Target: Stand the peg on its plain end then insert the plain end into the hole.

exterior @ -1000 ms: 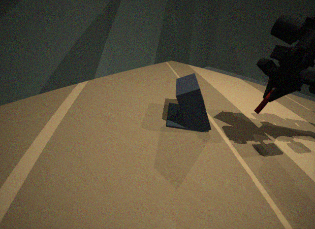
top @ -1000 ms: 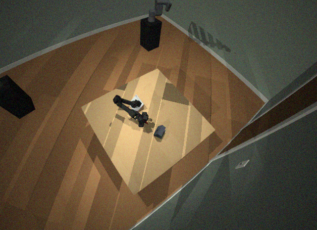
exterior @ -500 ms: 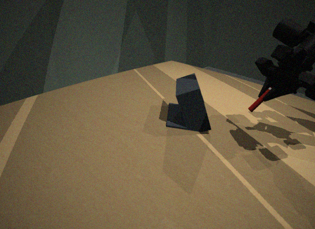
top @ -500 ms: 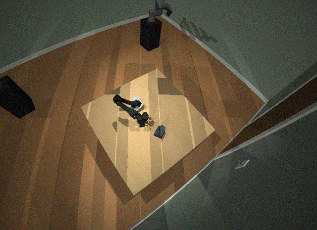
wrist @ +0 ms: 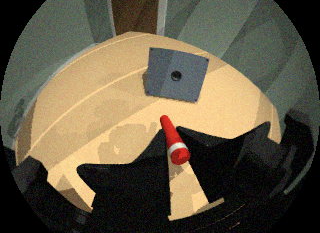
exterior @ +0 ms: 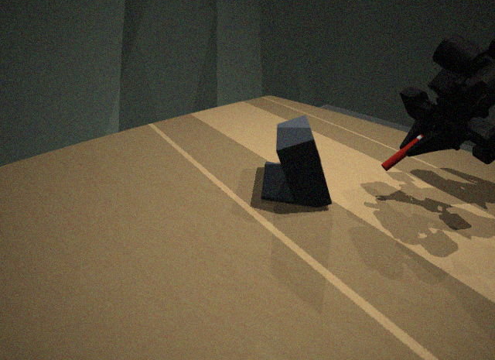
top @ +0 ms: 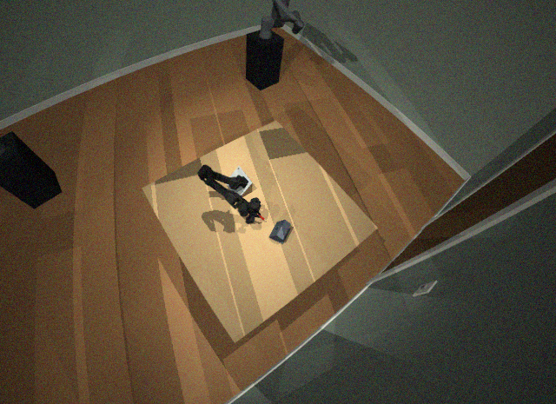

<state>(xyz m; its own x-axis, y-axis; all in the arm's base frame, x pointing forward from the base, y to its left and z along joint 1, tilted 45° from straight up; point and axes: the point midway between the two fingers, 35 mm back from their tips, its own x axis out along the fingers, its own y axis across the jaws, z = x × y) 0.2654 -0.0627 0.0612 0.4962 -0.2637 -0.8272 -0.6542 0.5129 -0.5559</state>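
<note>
The sloped panel is 15 cm ahead of my gripper tip, 5 cm to the left of it and 5 cm below it. From my gripper tip the other things lie so: red peg (1 cm to the right, 1 cm behind, 1 cm above).
</note>
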